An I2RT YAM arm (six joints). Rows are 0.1 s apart.
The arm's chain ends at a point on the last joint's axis. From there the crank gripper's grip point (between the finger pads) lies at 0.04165 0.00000 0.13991 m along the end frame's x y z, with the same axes.
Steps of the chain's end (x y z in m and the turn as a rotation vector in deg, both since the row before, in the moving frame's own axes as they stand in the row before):
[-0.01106, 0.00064, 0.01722, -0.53, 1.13, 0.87]
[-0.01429, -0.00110, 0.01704, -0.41, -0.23, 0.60]
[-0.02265, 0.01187, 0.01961, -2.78, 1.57, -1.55]
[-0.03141, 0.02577, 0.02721, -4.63, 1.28, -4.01]
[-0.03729, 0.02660, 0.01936, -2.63, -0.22, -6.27]
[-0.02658, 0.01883, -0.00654, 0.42, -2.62, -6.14]
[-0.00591, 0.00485, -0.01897, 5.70, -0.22, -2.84]
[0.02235, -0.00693, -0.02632, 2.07, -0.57, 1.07]
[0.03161, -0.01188, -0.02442, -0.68, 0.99, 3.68]
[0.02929, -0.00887, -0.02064, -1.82, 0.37, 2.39]
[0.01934, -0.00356, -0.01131, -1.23, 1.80, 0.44]
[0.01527, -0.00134, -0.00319, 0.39, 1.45, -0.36]
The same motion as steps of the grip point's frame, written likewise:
[-0.00832, 0.00258, 0.01636, -0.53, 1.13, 0.87]
[-0.01486, 0.00033, 0.01720, -0.41, -0.23, 0.60]
[-0.01876, 0.01745, 0.01828, -2.78, 1.57, -1.55]
[-0.02801, 0.03400, 0.02591, -4.63, 1.28, -4.01]
[-0.03772, 0.02849, 0.01948, -2.63, -0.22, -6.27]
[-0.03330, 0.01369, -0.00481, 0.42, -2.62, -6.14]
[-0.00684, -0.01109, -0.01961, 5.70, -0.22, -2.84]
[0.02100, -0.01123, -0.02599, 2.07, -0.57, 1.07]
[0.03388, -0.00747, -0.02519, -0.68, 0.99, 3.68]
[0.03006, -0.00268, -0.02101, -1.82, 0.37, 2.39]
[0.02370, -0.00023, -0.01272, -1.23, 1.80, 0.44]
[0.01879, -0.00256, -0.00429, 0.39, 1.45, -0.36]

